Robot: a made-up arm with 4 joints.
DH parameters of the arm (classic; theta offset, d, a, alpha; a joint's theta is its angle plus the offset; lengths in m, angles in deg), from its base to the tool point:
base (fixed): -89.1 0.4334 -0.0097 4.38
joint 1: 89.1 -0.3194 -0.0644 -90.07
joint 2: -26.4 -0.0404 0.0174 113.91
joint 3: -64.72 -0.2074 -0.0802 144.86
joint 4: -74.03 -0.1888 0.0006 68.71
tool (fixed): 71.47 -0.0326 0 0
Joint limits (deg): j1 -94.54..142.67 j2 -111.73..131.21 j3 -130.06..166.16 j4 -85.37..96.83
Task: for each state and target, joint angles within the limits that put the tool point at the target. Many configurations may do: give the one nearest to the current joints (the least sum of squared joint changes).
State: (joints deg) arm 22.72 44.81 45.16 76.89
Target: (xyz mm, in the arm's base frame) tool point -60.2 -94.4 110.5
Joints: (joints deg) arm 74.38 15.88 64.84 64.91
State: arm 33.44 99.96 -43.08 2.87
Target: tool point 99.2 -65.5 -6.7
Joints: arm 64.87 76.18 -88.13 3.32
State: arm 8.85 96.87 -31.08 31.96
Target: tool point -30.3 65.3 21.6
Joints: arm -1.69 120.96 -5.51 32.99
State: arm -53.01 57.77 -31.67 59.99
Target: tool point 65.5 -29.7 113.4
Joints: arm -70.07 28.26 -30.49 51.79
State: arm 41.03 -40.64 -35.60 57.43
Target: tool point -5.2 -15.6 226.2
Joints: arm 85.94 -47.28 -33.40 48.06
